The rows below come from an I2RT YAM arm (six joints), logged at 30 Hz.
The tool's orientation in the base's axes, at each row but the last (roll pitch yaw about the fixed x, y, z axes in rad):
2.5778, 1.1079, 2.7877
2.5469, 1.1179, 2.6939
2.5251, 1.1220, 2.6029
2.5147, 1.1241, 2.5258
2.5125, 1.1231, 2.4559
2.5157, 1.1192, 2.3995
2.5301, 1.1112, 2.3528
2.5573, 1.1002, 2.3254
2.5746, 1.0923, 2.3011
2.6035, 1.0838, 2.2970
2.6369, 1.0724, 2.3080
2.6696, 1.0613, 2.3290
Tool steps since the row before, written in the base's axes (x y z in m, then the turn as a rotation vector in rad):
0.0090, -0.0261, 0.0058, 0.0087, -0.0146, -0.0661
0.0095, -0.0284, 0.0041, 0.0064, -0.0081, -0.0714
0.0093, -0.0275, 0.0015, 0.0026, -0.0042, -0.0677
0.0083, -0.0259, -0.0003, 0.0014, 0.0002, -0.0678
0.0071, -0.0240, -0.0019, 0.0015, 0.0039, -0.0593
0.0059, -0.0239, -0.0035, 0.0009, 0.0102, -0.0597
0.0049, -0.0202, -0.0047, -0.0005, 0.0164, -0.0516
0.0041, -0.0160, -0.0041, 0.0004, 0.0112, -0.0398
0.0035, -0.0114, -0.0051, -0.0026, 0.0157, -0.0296
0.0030, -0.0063, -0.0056, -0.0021, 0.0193, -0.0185
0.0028, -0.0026, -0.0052, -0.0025, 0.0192, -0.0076
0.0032, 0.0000, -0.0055, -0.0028, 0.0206, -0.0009
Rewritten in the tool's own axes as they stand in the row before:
-0.0130, -0.0250, -0.0004, 0.0532, -0.0311, 0.0292
-0.0128, -0.0273, 0.0020, 0.0601, -0.0259, 0.0302
-0.0109, -0.0265, 0.0048, 0.0591, -0.0211, 0.0259
-0.0091, -0.0248, 0.0064, 0.0607, -0.0169, 0.0250
-0.0072, -0.0228, 0.0075, 0.0540, -0.0112, 0.0221
-0.0058, -0.0227, 0.0082, 0.0564, -0.0054, 0.0213
-0.0037, -0.0192, 0.0086, 0.0516, 0.0022, 0.0164
-0.0029, -0.0148, 0.0079, 0.0390, 0.0006, 0.0136
-0.0005, -0.0106, 0.0074, 0.0325, 0.0063, 0.0060
0.0018, -0.0060, 0.0063, 0.0238, 0.0124, 0.0012
0.0027, -0.0025, 0.0053, 0.0143, 0.0147, -0.0037
0.0037, 0.0000, 0.0052, 0.0090, 0.0173, -0.0072

